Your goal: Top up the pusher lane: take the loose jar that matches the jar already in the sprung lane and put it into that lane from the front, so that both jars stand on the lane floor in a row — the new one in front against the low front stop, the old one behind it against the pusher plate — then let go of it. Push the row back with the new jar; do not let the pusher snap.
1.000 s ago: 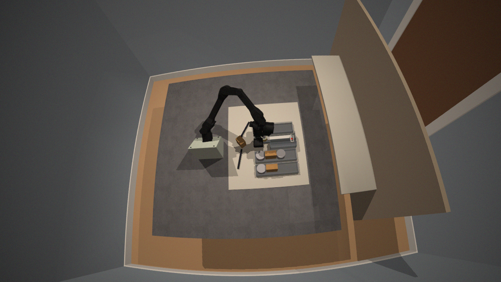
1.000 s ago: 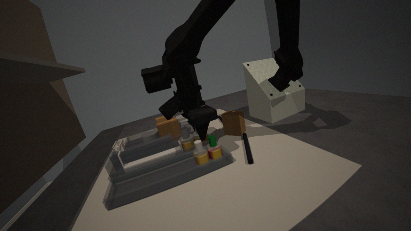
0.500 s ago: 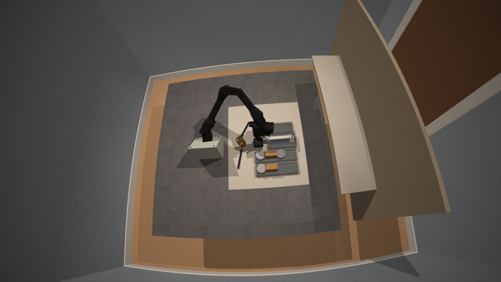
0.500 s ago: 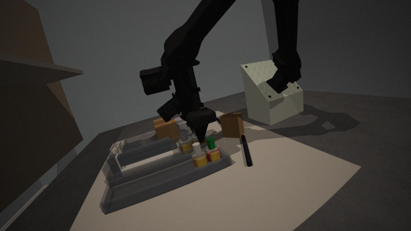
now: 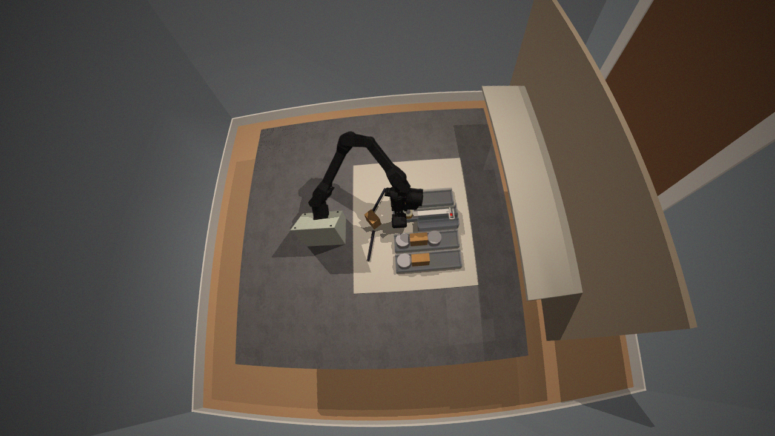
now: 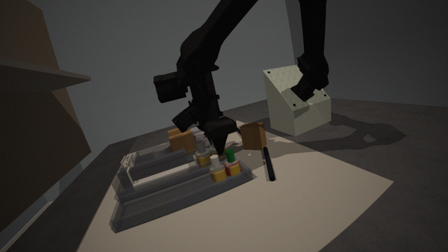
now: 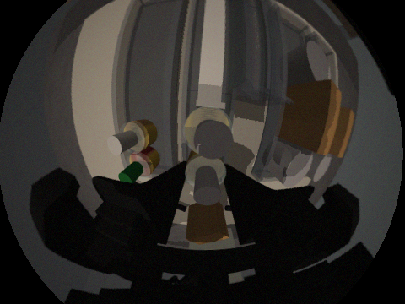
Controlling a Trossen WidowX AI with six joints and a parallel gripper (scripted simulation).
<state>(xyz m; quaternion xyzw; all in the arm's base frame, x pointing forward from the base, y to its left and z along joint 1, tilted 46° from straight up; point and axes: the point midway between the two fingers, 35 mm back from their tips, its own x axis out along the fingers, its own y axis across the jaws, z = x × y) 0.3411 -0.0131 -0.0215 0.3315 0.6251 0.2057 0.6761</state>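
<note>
Now: the sprung lane 14 cm ahead of my gripper tip, 4 cm to the right of it and 2 cm below it. Round my gripper tip: red mark: 22 cm ahead, 6 cm to the right, 4 cm above; then white pusher strip: 14 cm ahead, 5 cm to the right, 1 cm above; then shelf: 50 cm ahead, 33 cm above, 9 cm to the right.
</note>
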